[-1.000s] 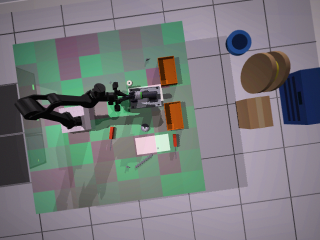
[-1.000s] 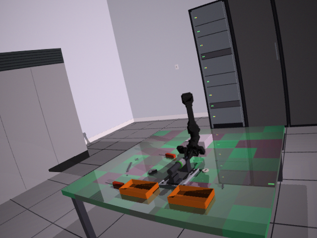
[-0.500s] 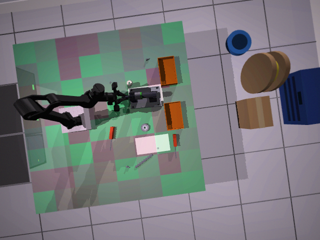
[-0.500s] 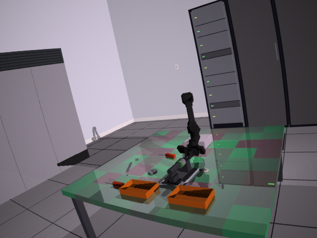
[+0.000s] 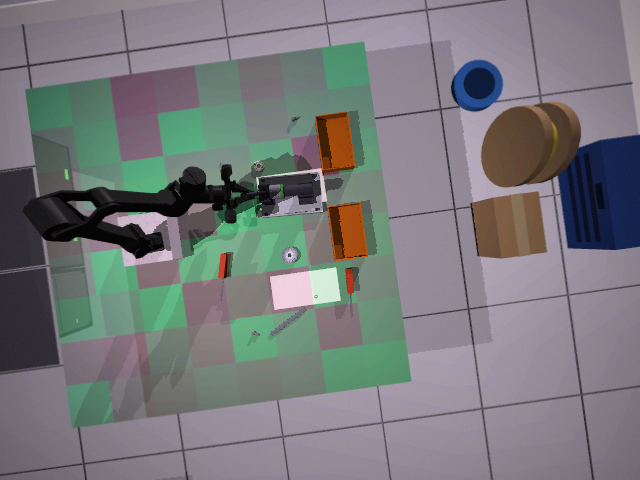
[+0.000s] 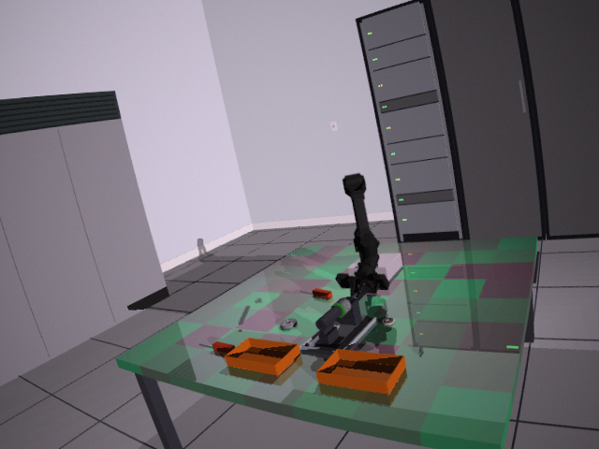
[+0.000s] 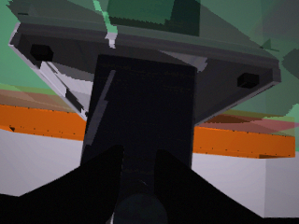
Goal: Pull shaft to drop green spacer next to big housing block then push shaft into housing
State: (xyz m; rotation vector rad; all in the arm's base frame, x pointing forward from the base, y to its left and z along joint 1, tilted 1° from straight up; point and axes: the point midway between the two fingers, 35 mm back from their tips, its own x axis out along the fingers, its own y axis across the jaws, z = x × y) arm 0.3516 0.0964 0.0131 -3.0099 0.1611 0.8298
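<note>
Now: the shaft 3 cm ahead of my gripper tip and 2 cm above it. From my gripper tip the other things lie so: grey bar 1 cm ahead, 48 cm to the right, 6 cm below; green spacer 10 cm ahead, 1 cm to the right, 2 cm above.
</note>
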